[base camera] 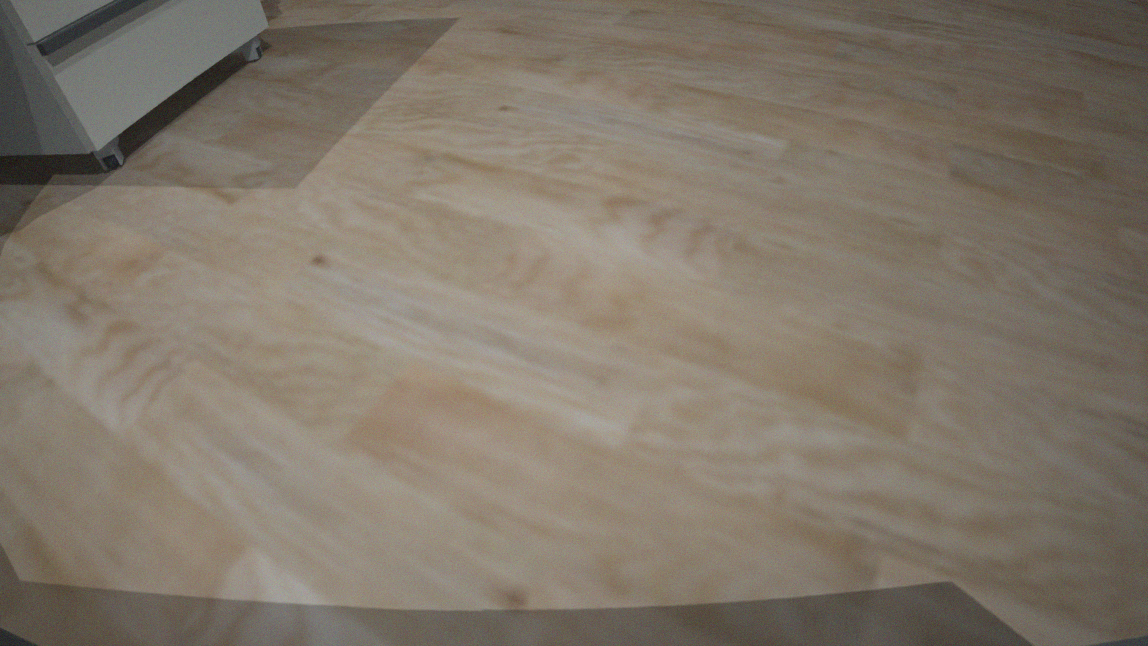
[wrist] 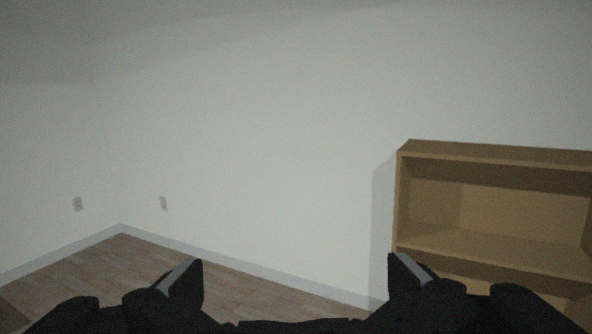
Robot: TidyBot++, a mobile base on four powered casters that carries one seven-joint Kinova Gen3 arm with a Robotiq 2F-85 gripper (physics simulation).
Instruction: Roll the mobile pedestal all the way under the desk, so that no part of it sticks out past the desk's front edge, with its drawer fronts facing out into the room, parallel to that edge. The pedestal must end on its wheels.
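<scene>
The white pedestal [base camera: 164,68] stands upright on its small casters at the top left of the base camera view. Its lower drawer front and a dark gap above it face right and toward the camera; its upper part is cut off by the frame. My gripper [wrist: 295,276] is open and empty in the wrist view, pointing at the room's walls, with nothing between its fingers. The pedestal does not show in the wrist view. The desk does not show in either view.
A wooden bookshelf [wrist: 404,200] stands against the wall [wrist: 270,150] at the right of the wrist view. A room corner with pale baseboards and two wall outlets [wrist: 77,204] [wrist: 163,203] is at the left. Shadows fall on the wood floor [base camera: 602,321] around the pedestal.
</scene>
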